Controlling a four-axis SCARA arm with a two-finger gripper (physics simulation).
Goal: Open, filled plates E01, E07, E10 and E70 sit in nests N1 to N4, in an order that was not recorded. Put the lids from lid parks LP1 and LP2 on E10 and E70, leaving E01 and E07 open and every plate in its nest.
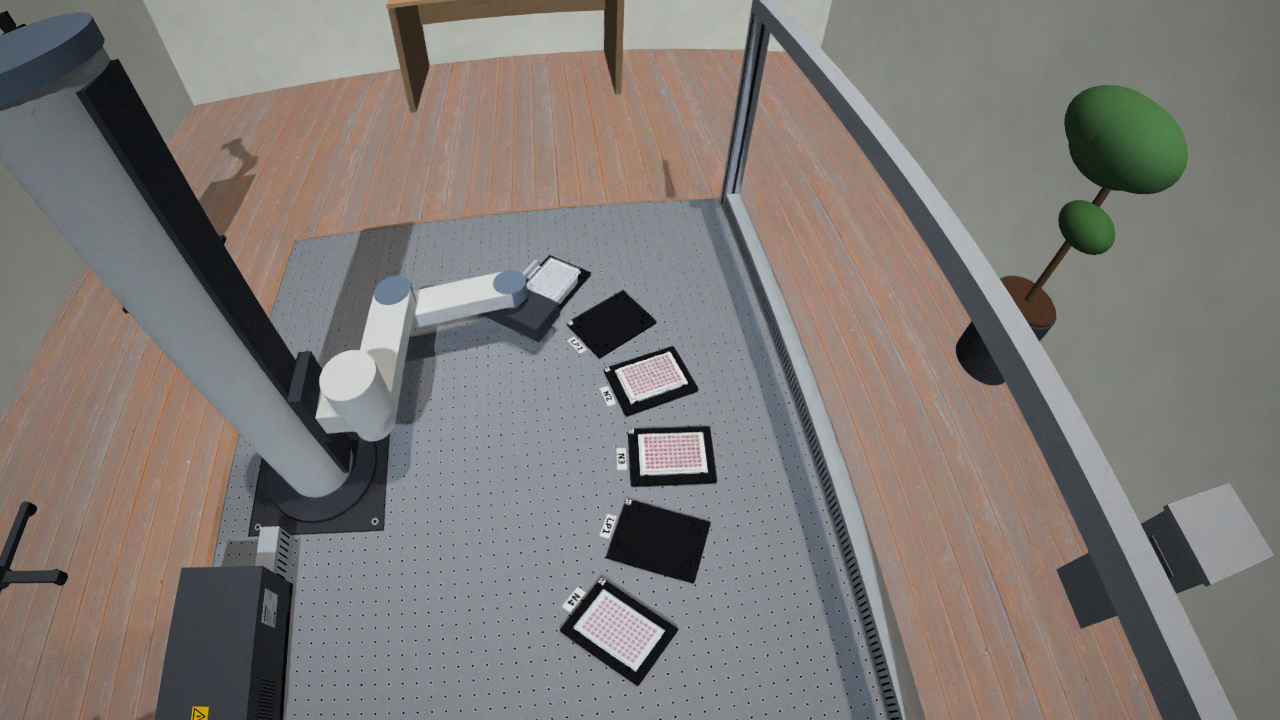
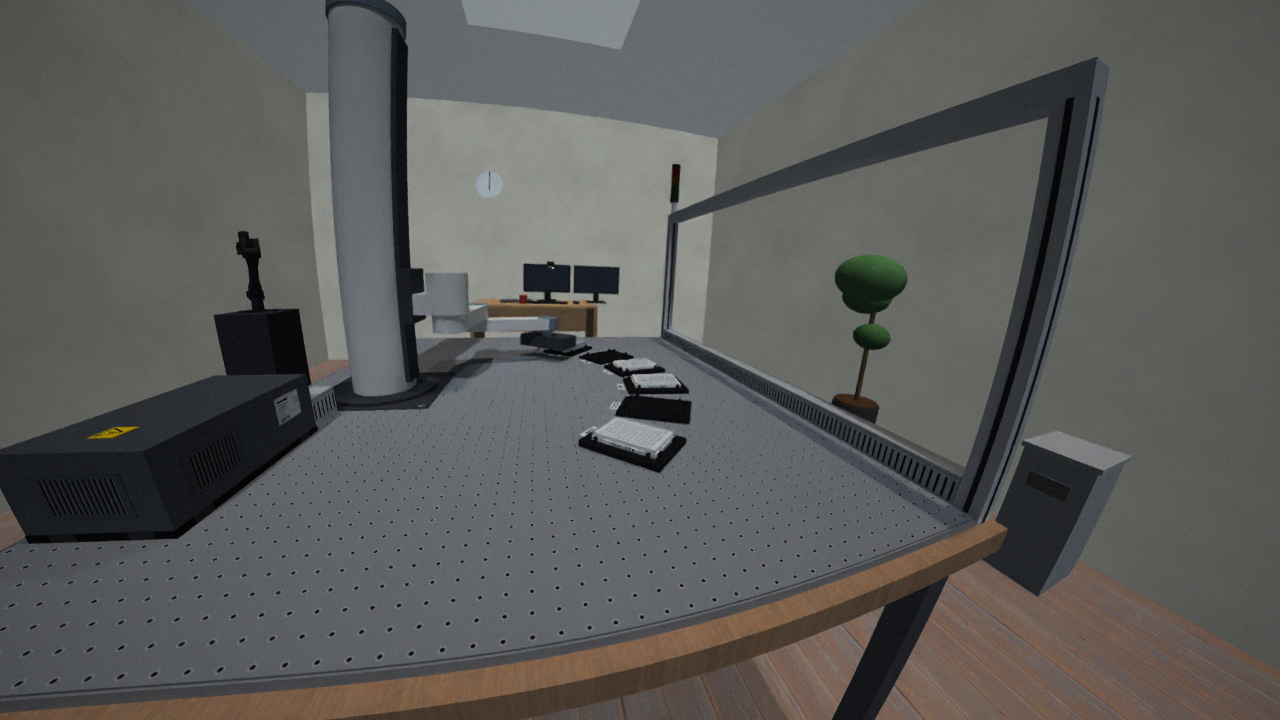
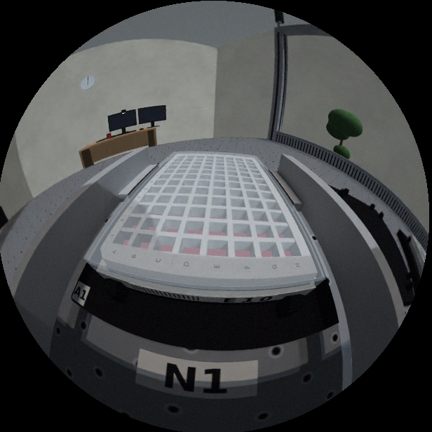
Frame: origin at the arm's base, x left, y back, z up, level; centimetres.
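Seen in the pictures: gripper, between the fingertips: [image 1: 555, 271]; arm's base, origin of its link: [image 1: 323, 468] [image 2: 387, 393].
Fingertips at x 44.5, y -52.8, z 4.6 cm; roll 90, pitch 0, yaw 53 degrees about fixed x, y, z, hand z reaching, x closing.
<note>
Pixels of each thing's top centre, then the offset from my fingertips to it. "*": a spot on its surface instead.
- nest N1, a spot on its surface: [image 1: 583, 276] * dy -6.4, dx -0.5, dz -2.1 cm
- LP1, centre of its top: [image 1: 660, 537] [image 2: 656, 402] dy -13.5, dx -66.5, dz -1.3 cm
- N2, centre of its top: [image 1: 651, 374] [image 2: 634, 362] dy -17.6, dx -31.6, dz -0.7 cm
- N3, centre of its top: [image 1: 672, 451] [image 2: 655, 378] dy -18.8, dx -49.7, dz -0.7 cm
- N4, centre of its top: [image 1: 619, 629] [image 2: 633, 432] dy -4.0, dx -82.1, dz -0.7 cm
Plate E10 [image 3: 247, 299] sits in nest N1 [image 3: 200, 322] [image 1: 583, 276]. A clear lid [image 3: 200, 281] lies over its top, level and apparently seated. My gripper [image 3: 213, 157] [image 1: 550, 282] is shut on this lid, one finger along each long side. Lid parks LP2 [image 1: 611, 323] [image 2: 605, 356] and LP1 [image 1: 659, 540] [image 2: 655, 409] are bare black. Filled plates stand in N2 [image 1: 650, 376], N3 [image 1: 673, 452] and N4 [image 1: 619, 626] [image 2: 633, 436]; their names are not readable. The N4 plate looks paler; I cannot tell surely whether a lid covers it.
The arm's column [image 1: 192, 268] [image 2: 368, 205] stands at the left of the perforated table. A dark control box [image 1: 223, 640] [image 2: 161, 452] stands on the near left. A framed screen [image 1: 904, 179] [image 2: 859, 147] runs along the right edge, beyond the row of nests.
</note>
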